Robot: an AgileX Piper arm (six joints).
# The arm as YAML. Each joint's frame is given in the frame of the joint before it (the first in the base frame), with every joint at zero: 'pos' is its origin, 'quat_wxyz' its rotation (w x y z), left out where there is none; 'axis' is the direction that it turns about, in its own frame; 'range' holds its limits. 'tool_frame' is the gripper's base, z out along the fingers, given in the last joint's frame.
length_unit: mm
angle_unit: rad
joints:
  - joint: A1
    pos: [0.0, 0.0, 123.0]
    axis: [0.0, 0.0, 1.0]
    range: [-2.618, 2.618]
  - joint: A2
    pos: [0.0, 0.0, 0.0]
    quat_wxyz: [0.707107, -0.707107, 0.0, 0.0]
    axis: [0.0, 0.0, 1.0]
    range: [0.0, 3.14]
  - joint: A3
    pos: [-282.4, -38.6, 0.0]
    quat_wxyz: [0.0, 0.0, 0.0, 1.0]
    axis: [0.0, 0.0, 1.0]
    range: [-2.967, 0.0]
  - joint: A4
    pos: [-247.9, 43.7, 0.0]
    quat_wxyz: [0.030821, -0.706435, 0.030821, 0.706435]
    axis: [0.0, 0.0, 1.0]
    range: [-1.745, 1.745]
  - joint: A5
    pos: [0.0, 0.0, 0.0]
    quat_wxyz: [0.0, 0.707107, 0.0, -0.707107]
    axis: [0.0, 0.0, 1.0]
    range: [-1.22, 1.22]
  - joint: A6
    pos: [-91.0, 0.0, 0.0]
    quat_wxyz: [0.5, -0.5, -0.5, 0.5]
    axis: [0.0, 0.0, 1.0]
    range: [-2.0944, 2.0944]
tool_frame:
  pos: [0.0, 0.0, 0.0]
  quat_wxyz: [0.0, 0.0, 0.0, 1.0]
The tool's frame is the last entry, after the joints.
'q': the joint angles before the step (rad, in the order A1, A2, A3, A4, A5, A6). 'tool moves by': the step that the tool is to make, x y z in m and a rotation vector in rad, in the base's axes. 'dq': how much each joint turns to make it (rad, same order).
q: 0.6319, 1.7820, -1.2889, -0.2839, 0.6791, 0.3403
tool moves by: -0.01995, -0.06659, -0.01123, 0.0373, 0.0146, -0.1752
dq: -0.1320, -0.1527, 0.2488, -0.0146, -0.0933, 0.0854
